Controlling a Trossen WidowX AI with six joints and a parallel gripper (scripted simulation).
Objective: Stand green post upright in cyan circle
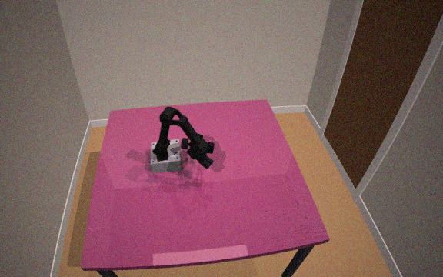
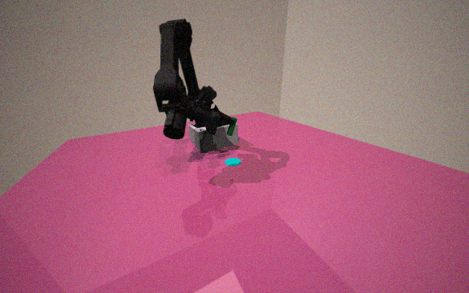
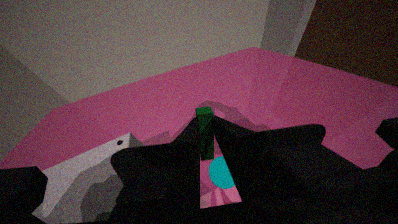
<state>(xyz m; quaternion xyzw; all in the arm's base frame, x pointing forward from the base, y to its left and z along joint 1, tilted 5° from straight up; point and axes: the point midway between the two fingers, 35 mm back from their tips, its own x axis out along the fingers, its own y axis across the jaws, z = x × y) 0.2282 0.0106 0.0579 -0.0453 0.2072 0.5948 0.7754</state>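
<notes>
The cyan circle lies 15 cm below my gripper tip, 2 cm to the right of it and 2 cm ahead of it. From my gripper tip the other things lie so: green post: 2 cm below.
</notes>
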